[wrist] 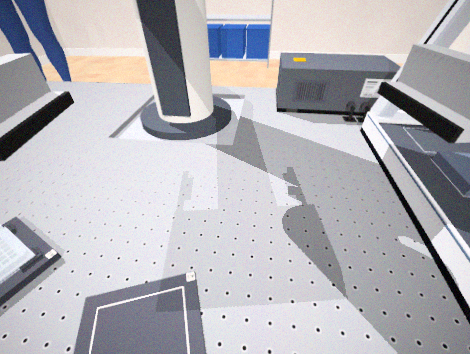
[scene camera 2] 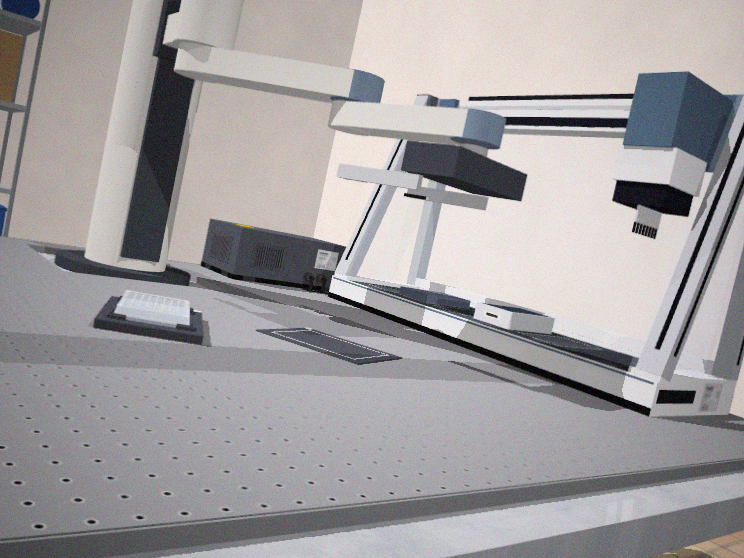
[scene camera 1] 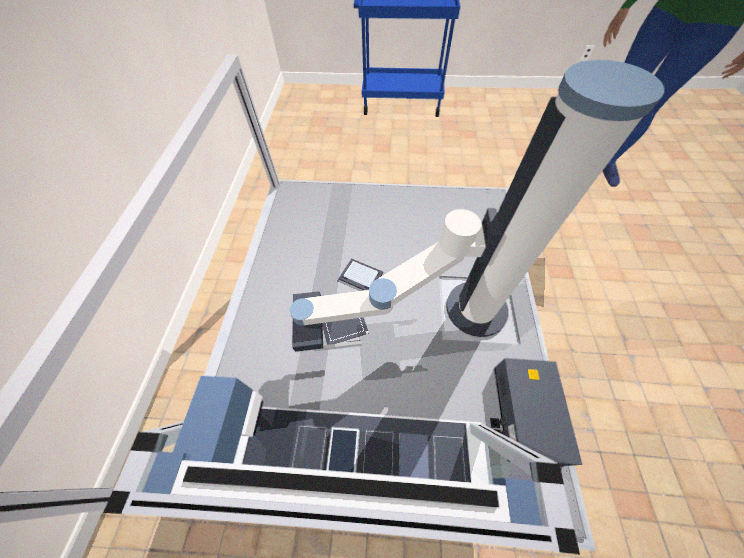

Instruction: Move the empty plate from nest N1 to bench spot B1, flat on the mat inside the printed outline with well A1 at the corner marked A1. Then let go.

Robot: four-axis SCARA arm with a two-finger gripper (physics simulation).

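Frame: origin at the arm's base, x right, y back, z down, level; centimetres.
Seen in the pictures: gripper, between the fingertips: (wrist: 228, 72) (scene camera 2: 376, 181) (scene camera 1: 359, 319); arm's base, origin of its link: (wrist: 187, 117) (scene camera 2: 123, 273) (scene camera 1: 476, 309).
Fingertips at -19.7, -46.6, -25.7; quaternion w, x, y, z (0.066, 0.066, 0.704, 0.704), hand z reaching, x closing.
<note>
Offsets run from my fingertips to a thing's top centre, as dx, dy, dz. "pt": to the spot under its first point.
The clear-white empty plate {+32.3, -3.2, +21.8} (scene camera 1: 361, 273) (scene camera 2: 155, 308) (wrist: 12, 252) sits flat in the dark nest N1 {+32.3, -3.2, +22.6} (scene camera 2: 144, 331) (wrist: 35, 271); the wrist view cuts it off at the left edge. The dark mat of spot B1 {pt +5.5, -7.1, +24.2} (scene camera 1: 345, 331) (scene camera 2: 336, 346) (wrist: 140, 325) lies beside the nest, with a white printed outline and nothing on it in view. A small pale tag {pt +5.7, +1.6, +24.2} (wrist: 190, 276) is at one mat corner; its print is too small to read. My gripper (scene camera 2: 414, 187) (wrist: 228, 72) is open and empty, high above the bench near the mat. The arm partly hides it in scene camera 1.
The arm's column (scene camera 1: 522, 210) (scene camera 2: 114, 180) (wrist: 187, 60) stands behind the nest and mat. A grey box (scene camera 1: 537, 408) (scene camera 2: 264, 255) (wrist: 330, 82) stands near the framed deck machine (scene camera 2: 540, 363), whose blue and white pipetting head (scene camera 2: 661, 162) hangs over its deck. A person (scene camera 1: 673, 66) stands beyond the bench.
</note>
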